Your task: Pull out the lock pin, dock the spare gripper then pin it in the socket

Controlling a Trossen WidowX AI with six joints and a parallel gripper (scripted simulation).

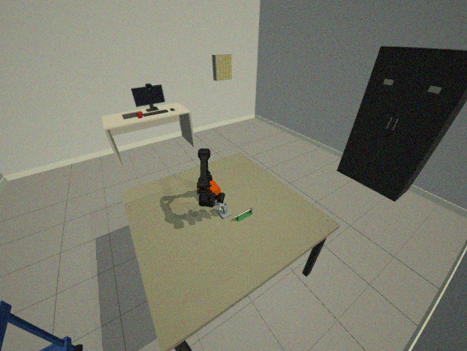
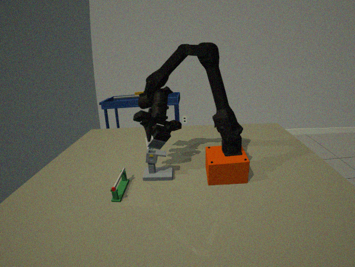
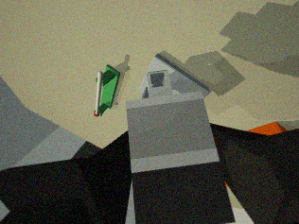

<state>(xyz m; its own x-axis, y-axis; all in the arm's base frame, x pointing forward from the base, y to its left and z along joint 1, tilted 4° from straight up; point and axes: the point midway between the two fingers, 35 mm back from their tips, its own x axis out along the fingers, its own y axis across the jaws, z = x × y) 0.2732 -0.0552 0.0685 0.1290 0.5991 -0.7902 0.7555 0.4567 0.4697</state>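
The green cradle lies 140 mm to the left of my gripper tip, 120 mm ahead of it and 100 mm below it. The rest, counted from my gripper tip: socket (70 mm below, 30 mm to the left); then spare gripper (10 mm to the right, 10 mm above).
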